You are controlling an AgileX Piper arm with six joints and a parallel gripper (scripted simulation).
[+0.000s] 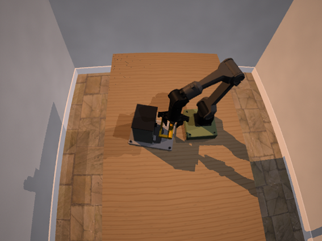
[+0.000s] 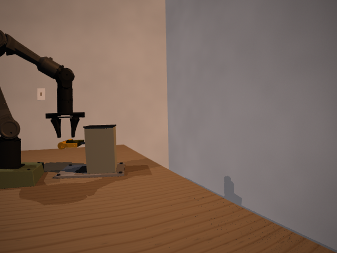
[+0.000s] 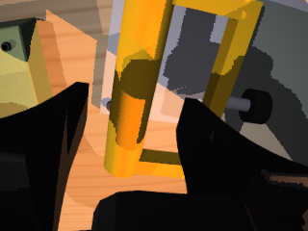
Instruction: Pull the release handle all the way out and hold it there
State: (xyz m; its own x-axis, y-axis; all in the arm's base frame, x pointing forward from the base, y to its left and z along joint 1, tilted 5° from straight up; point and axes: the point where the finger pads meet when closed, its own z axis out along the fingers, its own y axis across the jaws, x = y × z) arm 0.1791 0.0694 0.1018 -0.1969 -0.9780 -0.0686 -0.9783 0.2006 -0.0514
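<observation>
My gripper is now 13 cm above the grey baseplate, 9 cm short of it and 2 cm to the left of it.
</observation>
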